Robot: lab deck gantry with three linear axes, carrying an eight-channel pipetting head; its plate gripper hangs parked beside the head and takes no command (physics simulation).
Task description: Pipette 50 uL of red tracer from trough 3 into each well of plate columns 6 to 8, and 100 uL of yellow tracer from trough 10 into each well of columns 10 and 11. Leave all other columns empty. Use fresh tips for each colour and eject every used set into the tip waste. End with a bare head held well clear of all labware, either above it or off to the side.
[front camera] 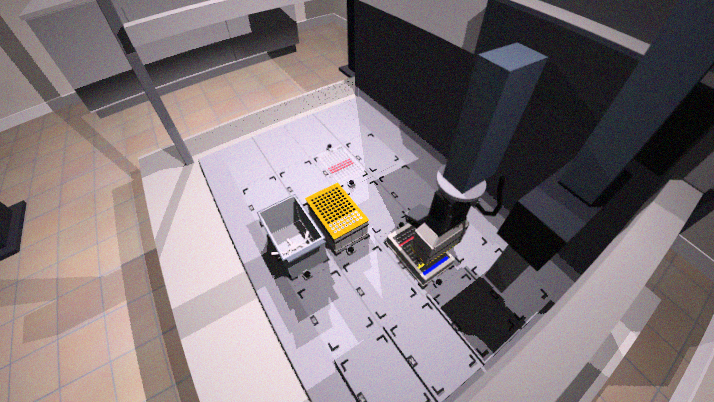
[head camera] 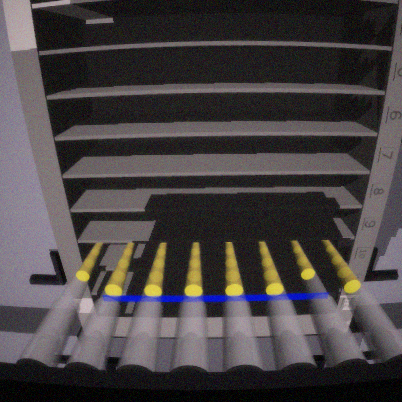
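The pipetting head (front camera: 445, 215) is low over the trough reservoir (front camera: 400, 256) (head camera: 42, 165). In the head view, eight tips (head camera: 193, 310) carry yellow liquid in their lower parts. Their ends are near the label 10; whether they dip into trough 10 is unclear. A bit of yellow tracer (front camera: 421, 266) shows beside the head. Red tracer (front camera: 407, 241) shows in trough 3. The plate (front camera: 325, 157) has a band of red wells (front camera: 341, 166); no yellow shows there. The tip waste (front camera: 267, 227) holds loose white tips. The parked gripper's dark body (front camera: 545, 225) shows, but its fingers cannot be made out.
A yellow tip rack (front camera: 334, 202) stands between the waste and the reservoir, with white tips in its near rows. Blue liquid (front camera: 436, 266) (head camera: 215, 298) fills a trough near the reservoir's end. Dark gantry columns (front camera: 492, 110) rise behind, before a dark wall (front camera: 400, 85).
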